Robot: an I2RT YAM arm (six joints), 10 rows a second.
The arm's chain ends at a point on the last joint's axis. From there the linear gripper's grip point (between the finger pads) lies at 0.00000 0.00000 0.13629 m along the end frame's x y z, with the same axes.
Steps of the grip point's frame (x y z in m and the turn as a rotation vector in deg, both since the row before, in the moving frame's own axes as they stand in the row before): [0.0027, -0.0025, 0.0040, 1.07, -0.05, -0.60]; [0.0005, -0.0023, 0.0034, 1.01, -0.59, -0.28]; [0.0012, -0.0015, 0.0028, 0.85, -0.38, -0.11]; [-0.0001, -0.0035, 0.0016, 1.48, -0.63, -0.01]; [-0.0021, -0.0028, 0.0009, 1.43, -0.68, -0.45]
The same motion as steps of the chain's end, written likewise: [0.0028, 0.0000, 0.0040, 1.07, -0.05, -0.60]; [0.0019, 0.0001, 0.0034, 1.01, -0.59, -0.28]; [0.0021, 0.0005, 0.0028, 0.85, -0.38, -0.11]; [0.0014, 0.0000, 0.0017, 1.48, -0.63, -0.01]; [-0.0005, 0.0006, 0.0010, 1.43, -0.68, -0.45]
